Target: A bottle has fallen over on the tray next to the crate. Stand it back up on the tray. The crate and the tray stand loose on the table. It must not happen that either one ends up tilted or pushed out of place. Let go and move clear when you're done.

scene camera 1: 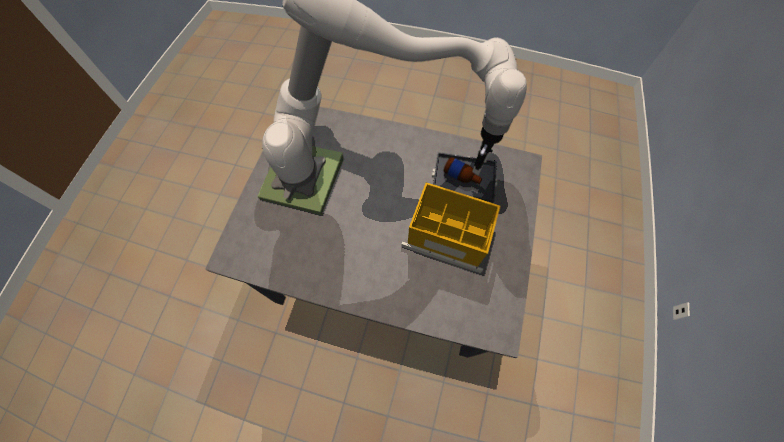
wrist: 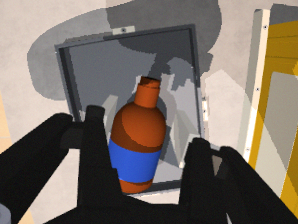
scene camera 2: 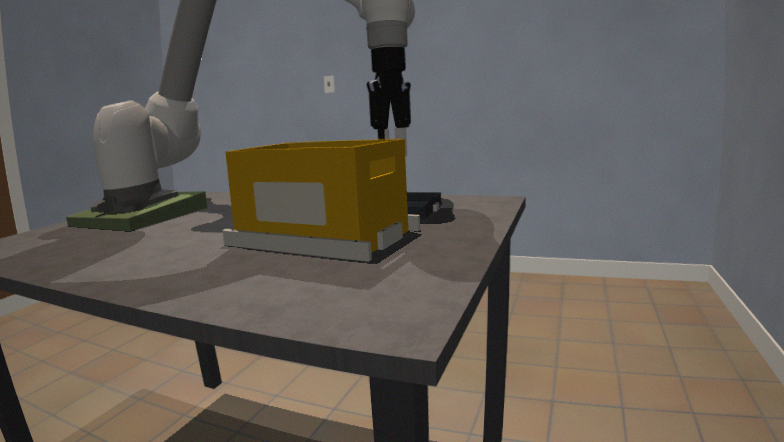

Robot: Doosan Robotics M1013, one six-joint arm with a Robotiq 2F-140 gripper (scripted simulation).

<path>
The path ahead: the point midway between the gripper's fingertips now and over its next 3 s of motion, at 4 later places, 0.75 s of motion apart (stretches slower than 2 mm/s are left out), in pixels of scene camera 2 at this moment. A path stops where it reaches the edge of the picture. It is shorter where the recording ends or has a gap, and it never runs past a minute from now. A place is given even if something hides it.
The gripper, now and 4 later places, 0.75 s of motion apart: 393, 157; 394, 177; 394, 179; 394, 182; 394, 193
</path>
